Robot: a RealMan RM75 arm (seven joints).
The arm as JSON. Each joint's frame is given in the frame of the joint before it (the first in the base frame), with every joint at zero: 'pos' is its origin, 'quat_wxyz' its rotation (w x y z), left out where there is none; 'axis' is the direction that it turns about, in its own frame. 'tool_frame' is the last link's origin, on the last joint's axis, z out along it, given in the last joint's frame.
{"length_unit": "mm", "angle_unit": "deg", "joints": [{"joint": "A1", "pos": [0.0, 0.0, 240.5], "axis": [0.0, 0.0, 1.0]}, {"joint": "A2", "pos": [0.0, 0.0, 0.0], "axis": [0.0, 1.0, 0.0]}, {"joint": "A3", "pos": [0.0, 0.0, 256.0], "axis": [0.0, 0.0, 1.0]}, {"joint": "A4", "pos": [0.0, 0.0, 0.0], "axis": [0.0, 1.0, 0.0]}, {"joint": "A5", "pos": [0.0, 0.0, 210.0], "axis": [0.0, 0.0, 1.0]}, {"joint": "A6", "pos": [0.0, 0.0, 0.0], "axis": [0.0, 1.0, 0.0]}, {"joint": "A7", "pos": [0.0, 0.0, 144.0], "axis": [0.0, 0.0, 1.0]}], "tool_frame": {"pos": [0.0, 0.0, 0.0]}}
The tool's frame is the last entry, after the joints.
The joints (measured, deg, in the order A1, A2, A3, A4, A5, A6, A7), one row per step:
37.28 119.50 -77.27 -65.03 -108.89 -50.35 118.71
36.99 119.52 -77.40 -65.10 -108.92 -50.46 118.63
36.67 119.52 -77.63 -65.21 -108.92 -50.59 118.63
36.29 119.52 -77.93 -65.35 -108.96 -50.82 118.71
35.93 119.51 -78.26 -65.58 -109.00 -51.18 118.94
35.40 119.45 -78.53 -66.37 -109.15 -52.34 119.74
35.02 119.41 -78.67 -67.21 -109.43 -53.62 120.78
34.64 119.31 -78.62 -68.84 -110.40 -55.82 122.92
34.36 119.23 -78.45 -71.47 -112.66 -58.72 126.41
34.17 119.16 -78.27 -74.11 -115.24 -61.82 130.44
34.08 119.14 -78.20 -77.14 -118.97 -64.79 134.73
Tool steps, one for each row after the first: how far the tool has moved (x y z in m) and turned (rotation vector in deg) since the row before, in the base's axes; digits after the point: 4 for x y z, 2 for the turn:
0.0016 -0.0011 -0.0006 -0.15 -0.14 -0.08
0.0015 -0.0013 -0.0009 -0.23 -0.13 -0.08
0.0018 -0.0018 -0.0012 -0.37 -0.17 -0.12
0.0012 -0.0021 -0.0012 -0.51 -0.11 -0.10
0.0004 -0.0038 -0.0004 -1.06 0.03 -0.10
-0.0005 -0.0035 0.0000 -1.11 0.08 -0.15
-0.0020 -0.0047 0.0017 -1.58 -0.09 -0.30
-0.0038 -0.0054 0.0033 -1.70 -0.75 -0.52
-0.0030 -0.0055 0.0032 -1.79 -1.02 -1.11
-0.0024 -0.0047 0.0038 -1.06 -2.12 -1.24

